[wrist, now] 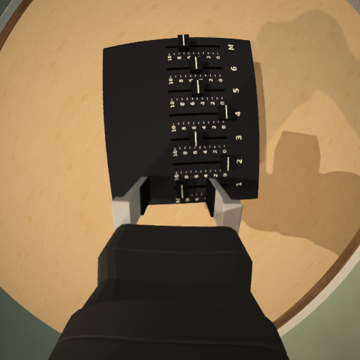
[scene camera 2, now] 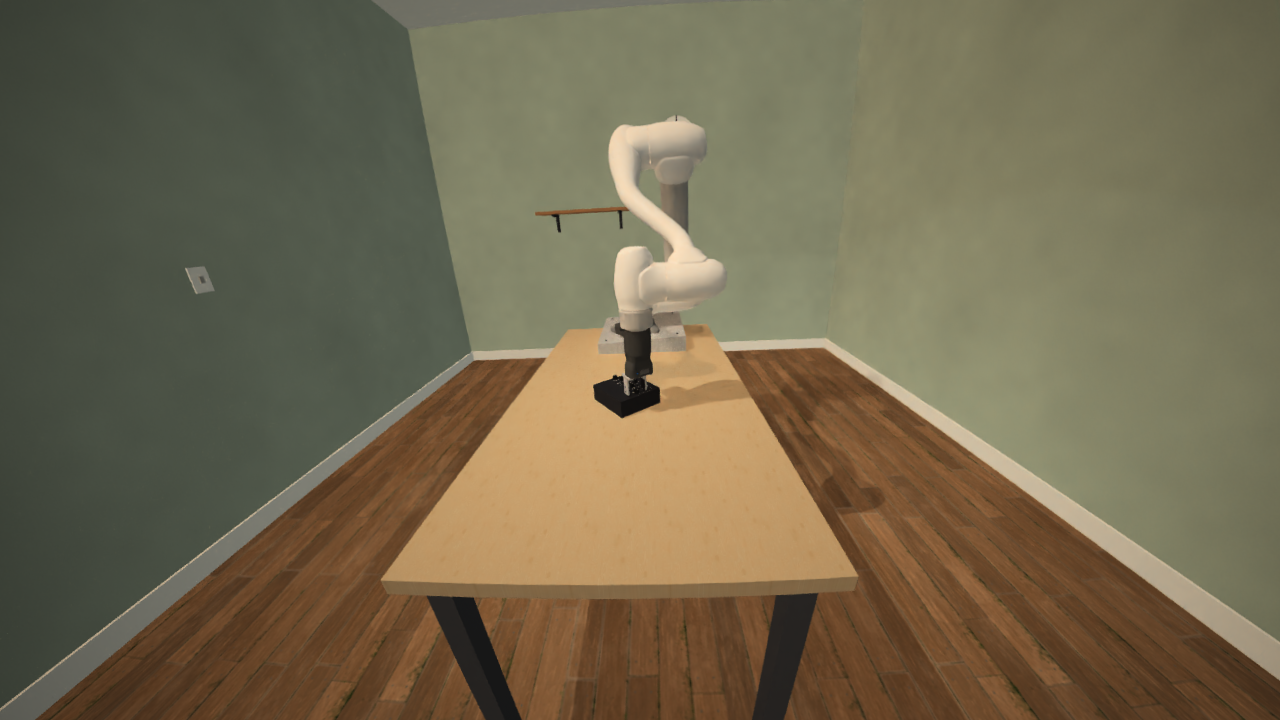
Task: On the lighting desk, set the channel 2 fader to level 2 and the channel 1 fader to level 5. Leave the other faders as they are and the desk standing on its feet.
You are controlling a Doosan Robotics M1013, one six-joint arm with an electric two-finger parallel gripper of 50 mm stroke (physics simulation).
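Frame: origin at the arm's base, x ahead, y left, z up, level; metres.
Seen in the pictures: gripper, fingertip midpoint: (scene camera 2: 635,391).
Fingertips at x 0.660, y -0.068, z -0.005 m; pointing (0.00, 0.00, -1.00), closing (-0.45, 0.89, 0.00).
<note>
A point is followed by its place in that frame.
The black lighting desk (scene camera 2: 617,399) {x 0.688, y -0.124, z -0.013 m} (wrist: 135,110) sits flat on the table; its feet are hidden. In the wrist view, the channel 1 fader (wrist: 182,190) is near the 10 end, at about 9. The channel 2 fader (wrist: 228,163) is at the 0 end. My gripper (scene camera 2: 635,387) {x 0.660, y -0.068, z -0.005 m} (wrist: 177,189) is open with nothing between its pads. It points down at the channel 1 edge of the desk, with one finger on each side of the channel 1 fader cap along its slot. The exact fingertip height above the desk is hard to tell.
The channel 3 fader (wrist: 195,139) stands near 6, channel 4 (wrist: 226,112) at 0, channels 5 (wrist: 198,87) and 6 (wrist: 196,63) near 5, and M (wrist: 183,41) higher. The wooden table (scene camera 2: 626,501) {x 1.042, y -0.122, z -0.068 m} carries the desk; a wall shelf (scene camera 2: 580,212) is behind.
</note>
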